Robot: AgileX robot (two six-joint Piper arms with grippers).
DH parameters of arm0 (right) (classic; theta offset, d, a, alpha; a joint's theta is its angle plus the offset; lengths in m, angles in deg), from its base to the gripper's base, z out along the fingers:
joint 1: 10.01 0.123 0 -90
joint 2: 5.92 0 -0.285 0
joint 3: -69.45 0 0.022 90
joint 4: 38.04 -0.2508 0 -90
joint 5: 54.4 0 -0.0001 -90
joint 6: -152.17 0.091 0 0
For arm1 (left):
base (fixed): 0 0 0 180
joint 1: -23.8 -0.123 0 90
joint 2: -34.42 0 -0.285 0
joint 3: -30.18 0 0.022 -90
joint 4: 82.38 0.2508 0 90
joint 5: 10.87 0 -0.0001 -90
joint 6: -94.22 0.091 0 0
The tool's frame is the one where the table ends.
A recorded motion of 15 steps. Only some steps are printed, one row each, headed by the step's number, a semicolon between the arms.
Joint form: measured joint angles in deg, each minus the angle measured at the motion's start. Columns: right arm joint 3, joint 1, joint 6, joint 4, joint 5, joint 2; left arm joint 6, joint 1, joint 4, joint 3, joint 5, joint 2.
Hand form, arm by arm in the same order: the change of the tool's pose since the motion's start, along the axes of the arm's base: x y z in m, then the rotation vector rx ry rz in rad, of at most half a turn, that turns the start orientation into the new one. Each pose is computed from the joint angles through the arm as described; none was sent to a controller.
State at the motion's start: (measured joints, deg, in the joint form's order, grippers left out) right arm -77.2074 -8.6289 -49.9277 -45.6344 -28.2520 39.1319; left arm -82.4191 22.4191 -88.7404 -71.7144 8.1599 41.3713
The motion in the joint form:
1: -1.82 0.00 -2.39 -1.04 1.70 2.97; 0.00 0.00 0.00 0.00 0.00 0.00
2: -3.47 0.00 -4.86 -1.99 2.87 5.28; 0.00 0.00 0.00 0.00 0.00 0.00
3: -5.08 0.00 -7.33 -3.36 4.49 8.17; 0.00 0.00 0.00 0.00 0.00 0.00
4: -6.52 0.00 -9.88 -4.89 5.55 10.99; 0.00 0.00 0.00 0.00 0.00 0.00
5: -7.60 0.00 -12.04 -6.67 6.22 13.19; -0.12 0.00 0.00 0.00 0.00 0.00
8: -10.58 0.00 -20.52 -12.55 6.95 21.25; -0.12 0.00 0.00 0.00 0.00 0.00
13: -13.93 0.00 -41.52 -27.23 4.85 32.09; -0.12 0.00 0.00 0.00 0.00 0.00
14: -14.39 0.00 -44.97 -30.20 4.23 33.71; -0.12 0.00 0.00 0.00 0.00 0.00
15: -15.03 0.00 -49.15 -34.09 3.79 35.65; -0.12 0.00 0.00 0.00 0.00 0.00
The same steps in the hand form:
1: 0.0108 0.0013 0.0011 -0.0242 0.0462 0.0189; 0.0000 0.0000 0.0000 0.0000 0.0000 0.0000
2: 0.0193 0.0025 0.0032 -0.0502 0.0740 0.0380; 0.0000 0.0000 0.0000 0.0000 0.0000 0.0000
3: 0.0303 0.0042 0.0025 -0.0688 0.1197 0.0621; 0.0000 0.0000 0.0000 0.0000 0.0000 0.0000
4: 0.0415 0.0060 0.0015 -0.0848 0.1565 0.0870; 0.0000 0.0000 0.0000 0.0000 0.0000 0.0000
5: 0.0504 0.0079 0.0004 -0.0895 0.1819 0.1096; 0.0000 0.0000 0.0000 -0.0020 0.0000 0.0005
8: 0.0846 0.0139 -0.0095 -0.1211 0.2564 0.1891; 0.0000 0.0000 0.0000 -0.0020 0.0000 0.0005
13: 0.1328 0.0247 -0.0272 -0.1882 0.2594 0.3402; 0.0000 0.0000 0.0000 -0.0020 0.0000 0.0005
14: 0.1403 0.0263 -0.0301 -0.1893 0.2508 0.3579; 0.0000 0.0000 0.0000 -0.0020 0.0000 0.0005
15: 0.1491 0.0285 -0.0333 -0.1852 0.2410 0.3803; 0.0000 0.0000 0.0000 -0.0020 0.0000 0.0005

